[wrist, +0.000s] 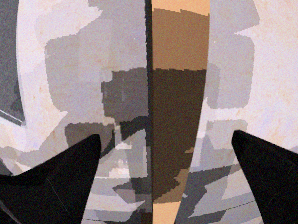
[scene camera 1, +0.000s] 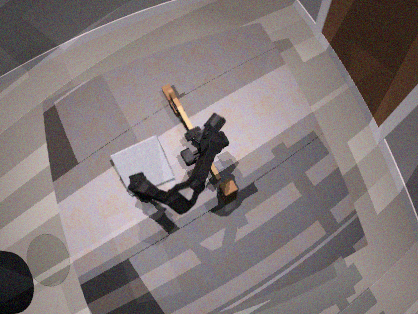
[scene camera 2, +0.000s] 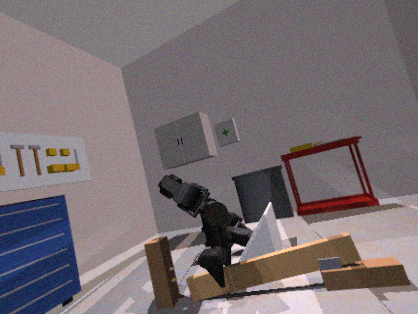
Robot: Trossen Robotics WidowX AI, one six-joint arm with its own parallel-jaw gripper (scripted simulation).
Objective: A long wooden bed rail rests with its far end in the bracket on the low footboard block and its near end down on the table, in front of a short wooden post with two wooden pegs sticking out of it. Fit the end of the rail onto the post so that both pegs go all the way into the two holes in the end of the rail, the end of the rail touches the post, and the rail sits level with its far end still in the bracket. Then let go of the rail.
The gripper is open and holds nothing. Further things: a long wooden rail.
The gripper also shows in the wrist view.
